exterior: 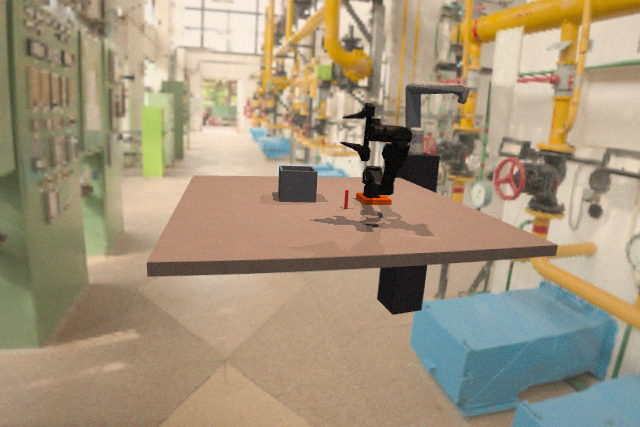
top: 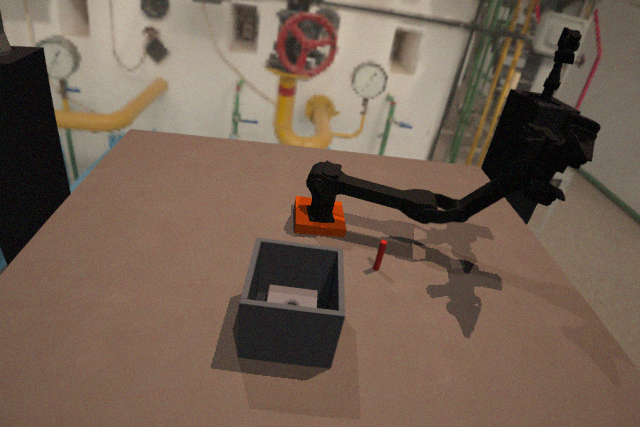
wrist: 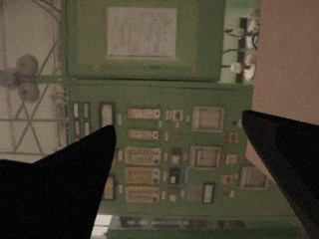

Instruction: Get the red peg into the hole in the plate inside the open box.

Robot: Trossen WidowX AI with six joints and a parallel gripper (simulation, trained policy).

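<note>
My gripper tip is 150 mm past the red peg, 260 mm to the left of it and 300 mm above it.
</note>
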